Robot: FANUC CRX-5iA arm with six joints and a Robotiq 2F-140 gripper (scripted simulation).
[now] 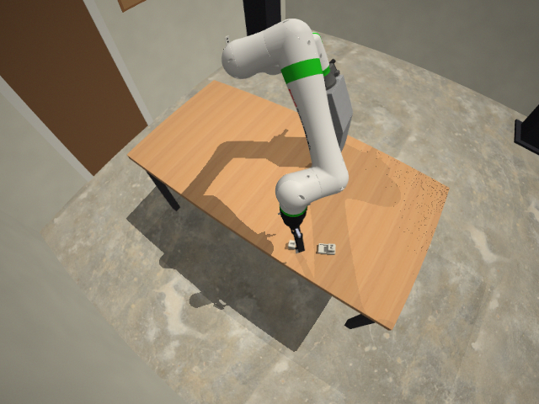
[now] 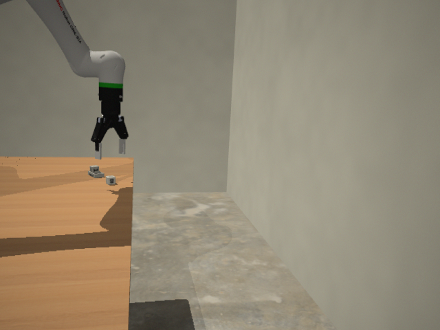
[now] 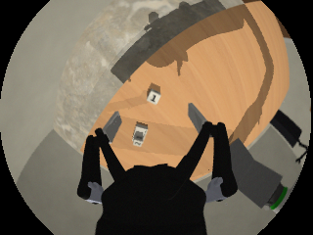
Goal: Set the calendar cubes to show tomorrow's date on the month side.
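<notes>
Now: the white date cube 110 mm below my hand. The rest, counted from my hand: calendar tray 140 mm to the left, 120 mm below, 70 mm behind.
</notes>
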